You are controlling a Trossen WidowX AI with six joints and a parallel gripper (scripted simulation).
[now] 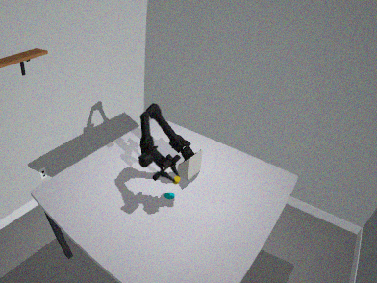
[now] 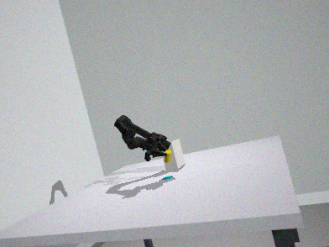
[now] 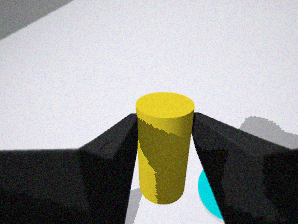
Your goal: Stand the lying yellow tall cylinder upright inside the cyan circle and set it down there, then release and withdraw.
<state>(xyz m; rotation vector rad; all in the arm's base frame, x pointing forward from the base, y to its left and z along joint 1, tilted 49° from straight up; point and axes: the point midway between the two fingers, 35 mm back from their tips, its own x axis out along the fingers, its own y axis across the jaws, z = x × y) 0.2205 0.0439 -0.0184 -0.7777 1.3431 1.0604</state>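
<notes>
The cyan circle is 130 mm below my gripper tip, 30 mm to the right of it and 30 mm ahead of it. From my gripper tip the other things lie so: yellow cylinder: 20 mm below, 10 mm to the right, 10 mm behind.
</notes>
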